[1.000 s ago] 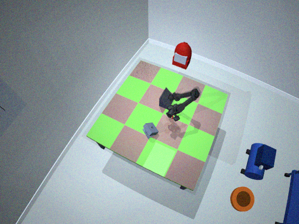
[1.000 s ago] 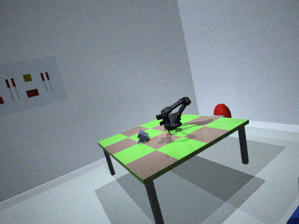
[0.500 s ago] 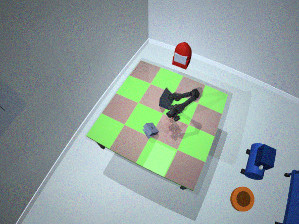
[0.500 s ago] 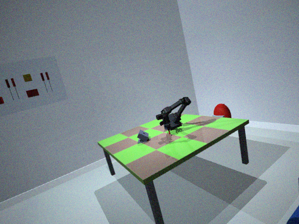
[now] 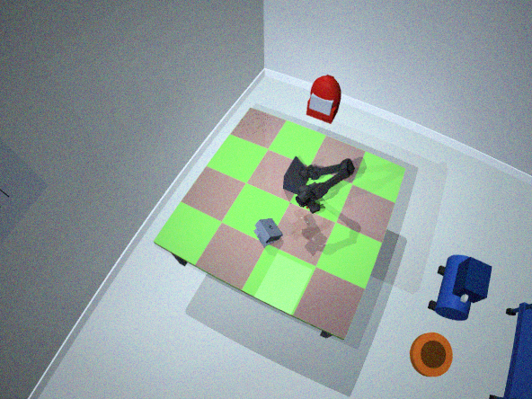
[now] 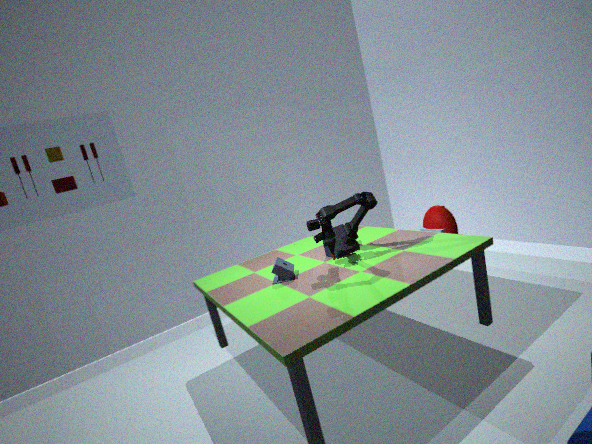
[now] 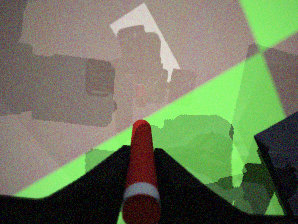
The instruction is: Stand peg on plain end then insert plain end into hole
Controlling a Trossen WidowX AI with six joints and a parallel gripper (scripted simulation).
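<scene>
Now: gripper tip 240 mm short of the grey sloped panel, 160 mm to the left of it and 20 mm above it. Also, from my gripper tip: red peg 20 mm above.
</scene>
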